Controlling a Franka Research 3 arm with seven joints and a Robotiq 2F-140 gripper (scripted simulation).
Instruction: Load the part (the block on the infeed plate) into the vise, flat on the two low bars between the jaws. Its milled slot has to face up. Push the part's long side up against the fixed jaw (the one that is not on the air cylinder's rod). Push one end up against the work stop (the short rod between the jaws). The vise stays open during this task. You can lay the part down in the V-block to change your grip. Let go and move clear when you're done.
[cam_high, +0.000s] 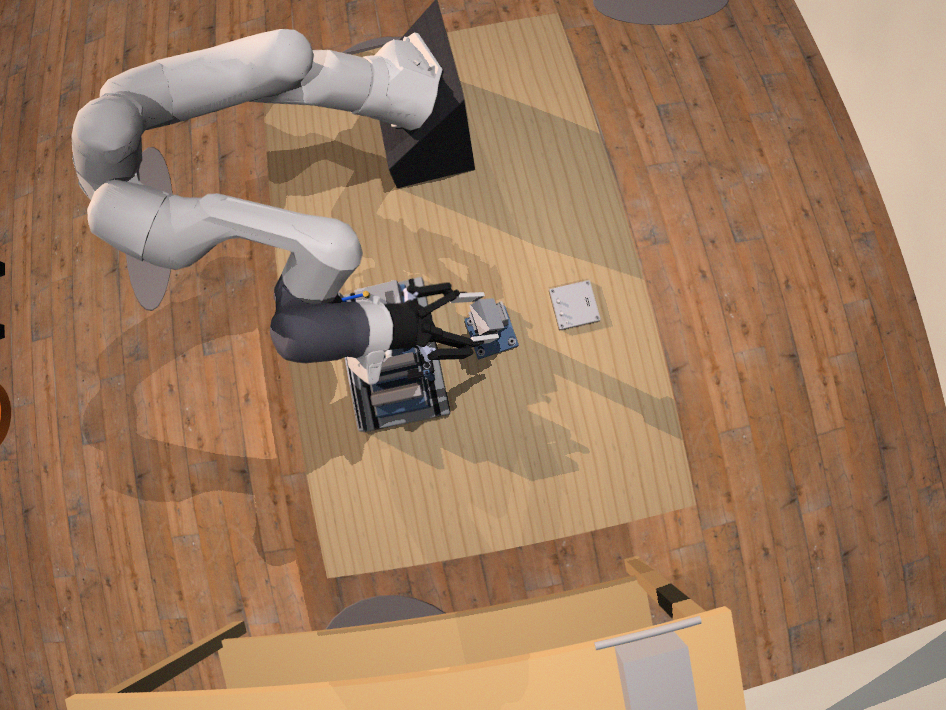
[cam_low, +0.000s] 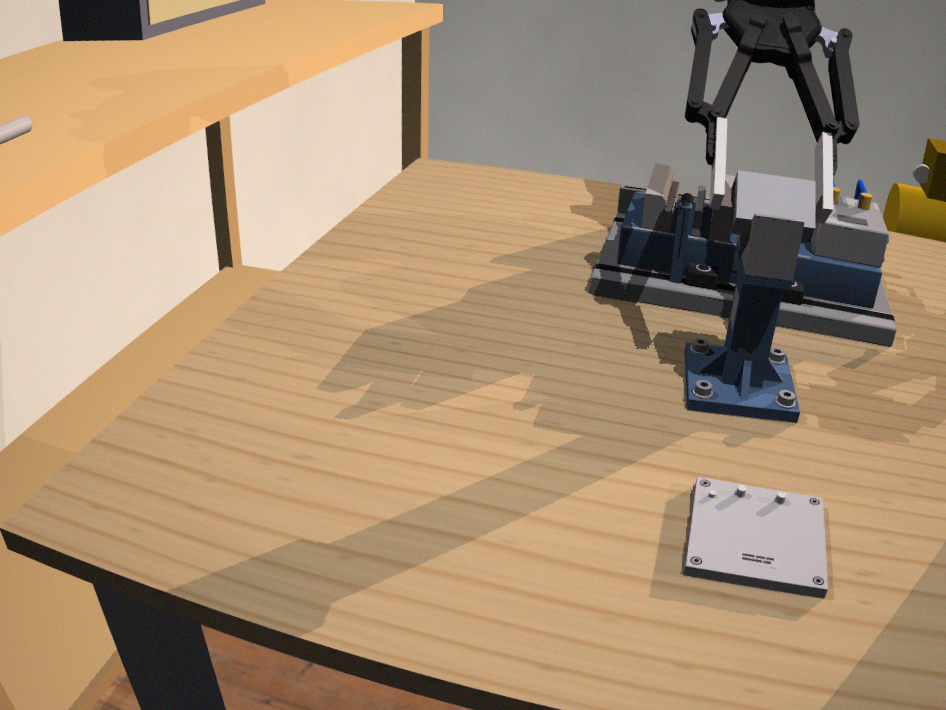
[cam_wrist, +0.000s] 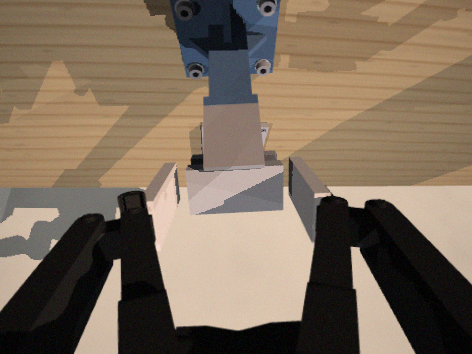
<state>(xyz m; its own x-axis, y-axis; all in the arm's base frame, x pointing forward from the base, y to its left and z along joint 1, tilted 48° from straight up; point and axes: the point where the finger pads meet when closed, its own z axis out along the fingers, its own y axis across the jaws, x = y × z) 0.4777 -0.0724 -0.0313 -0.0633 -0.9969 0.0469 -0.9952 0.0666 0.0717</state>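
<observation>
Right now my hand is 20 mm to the right of the part and 20 mm above it. Also, from my hand: work stop: 150 mm to the right, 80 mm below, 50 mm ahead; v-block post: 120 mm below, 20 mm to the left; work stop post: 120 mm to the right, 120 mm below, 50 mm ahead.
</observation>
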